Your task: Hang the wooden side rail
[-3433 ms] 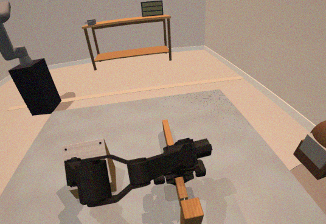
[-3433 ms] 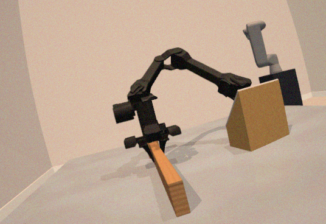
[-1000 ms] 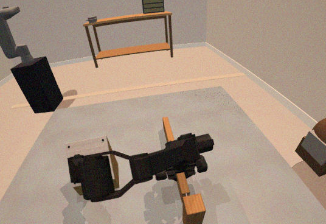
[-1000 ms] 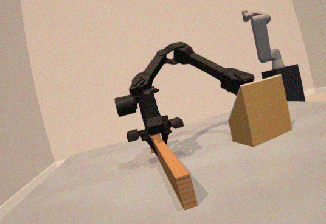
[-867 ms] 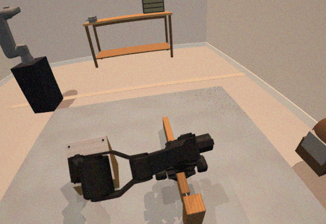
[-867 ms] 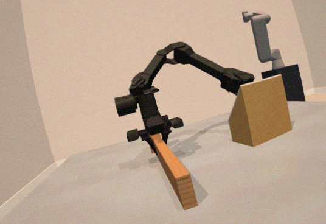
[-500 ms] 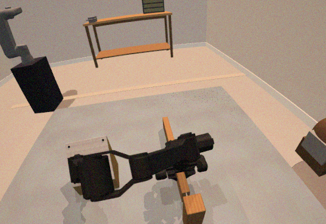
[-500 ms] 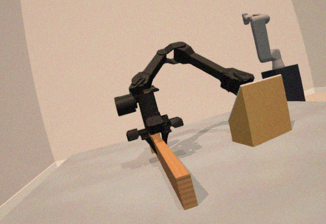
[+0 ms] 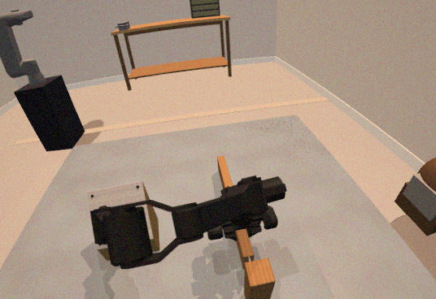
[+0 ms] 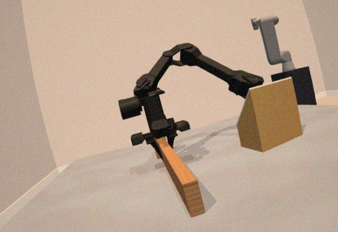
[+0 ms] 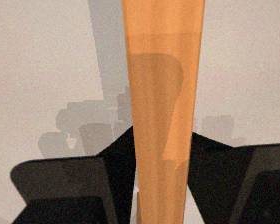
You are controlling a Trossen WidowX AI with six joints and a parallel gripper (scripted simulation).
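The headboard post lies 1 cm ahead of my gripper tip, 16 cm to the right of it and 5 cm above it.
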